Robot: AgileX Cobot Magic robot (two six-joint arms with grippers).
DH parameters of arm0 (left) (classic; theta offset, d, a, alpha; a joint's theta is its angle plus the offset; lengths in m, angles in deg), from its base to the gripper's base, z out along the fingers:
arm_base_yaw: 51.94 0.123 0 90
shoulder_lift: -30.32 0 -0.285 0
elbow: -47.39 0 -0.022 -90
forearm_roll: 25.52 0.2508 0 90
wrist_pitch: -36.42 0 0.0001 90
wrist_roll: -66.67 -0.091 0 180
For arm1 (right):
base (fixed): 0 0 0 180
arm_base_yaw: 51.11 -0.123 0 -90
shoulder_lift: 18.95 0 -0.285 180
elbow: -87.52 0 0.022 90
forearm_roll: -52.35 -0.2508 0 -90
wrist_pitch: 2.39 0 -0.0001 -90
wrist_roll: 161.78 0.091 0 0
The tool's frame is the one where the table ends.
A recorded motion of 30 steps. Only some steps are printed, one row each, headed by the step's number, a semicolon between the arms.
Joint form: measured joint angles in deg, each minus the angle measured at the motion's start. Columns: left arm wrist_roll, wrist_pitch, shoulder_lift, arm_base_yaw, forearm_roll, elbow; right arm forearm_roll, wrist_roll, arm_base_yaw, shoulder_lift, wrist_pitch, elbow.
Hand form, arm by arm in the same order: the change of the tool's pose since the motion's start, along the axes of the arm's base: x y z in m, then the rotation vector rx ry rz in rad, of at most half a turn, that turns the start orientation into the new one. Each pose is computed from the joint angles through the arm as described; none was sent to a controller.
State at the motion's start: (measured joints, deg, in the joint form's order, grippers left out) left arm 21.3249 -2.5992 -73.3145 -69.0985 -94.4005 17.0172; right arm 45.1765 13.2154 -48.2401 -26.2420 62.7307 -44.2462
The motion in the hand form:
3: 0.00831 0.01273 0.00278 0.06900 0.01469 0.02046; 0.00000 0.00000 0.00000 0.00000 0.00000 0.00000
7: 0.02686 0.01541 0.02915 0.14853 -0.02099 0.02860; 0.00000 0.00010 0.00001 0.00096 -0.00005 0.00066
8: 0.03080 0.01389 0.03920 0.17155 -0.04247 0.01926; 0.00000 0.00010 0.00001 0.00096 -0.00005 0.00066
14: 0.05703 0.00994 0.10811 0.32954 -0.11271 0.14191; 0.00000 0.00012 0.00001 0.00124 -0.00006 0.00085
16: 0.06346 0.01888 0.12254 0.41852 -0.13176 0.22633; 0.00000 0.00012 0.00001 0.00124 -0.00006 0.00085
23: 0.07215 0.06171 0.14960 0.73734 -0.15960 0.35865; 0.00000 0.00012 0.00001 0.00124 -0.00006 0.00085
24: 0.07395 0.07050 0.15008 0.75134 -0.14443 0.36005; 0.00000 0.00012 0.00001 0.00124 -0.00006 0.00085
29: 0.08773 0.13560 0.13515 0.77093 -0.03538 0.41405; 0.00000 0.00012 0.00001 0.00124 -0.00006 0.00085
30: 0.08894 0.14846 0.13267 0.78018 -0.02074 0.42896; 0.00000 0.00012 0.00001 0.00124 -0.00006 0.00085
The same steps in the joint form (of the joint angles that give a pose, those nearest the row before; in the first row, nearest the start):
3: 6.89 -0.12 0.00 2.09 8.59 2.07; 0.00 0.00 0.00 0.00 0.00 0.00
7: 18.82 -1.82 0.61 2.32 21.56 9.41; -0.07 0.00 0.00 0.00 0.00 0.00
8: 21.61 -2.64 0.97 1.90 25.11 11.71; -0.07 0.00 0.00 0.00 0.00 0.00
14: 48.37 -9.47 1.58 -0.79 49.75 28.51; -0.08 0.00 0.00 0.00 0.00 0.00
16: 57.09 -11.62 1.58 -0.84 59.44 32.18; -0.08 0.00 0.00 0.00 0.00 0.00
23: 66.62 -22.33 1.41 1.51 81.51 39.00; -0.08 0.00 0.00 0.00 0.00 0.00
24: 65.19 -23.37 1.19 3.00 81.27 39.51; -0.08 0.00 0.00 0.00 0.00 0.00
29: 57.51 -24.60 -1.28 14.59 77.51 39.92; -0.08 0.00 0.00 0.00 0.00 0.00
30: 56.48 -24.60 -1.68 16.65 77.51 39.92; -0.08 0.00 0.00 0.00 0.00 0.00

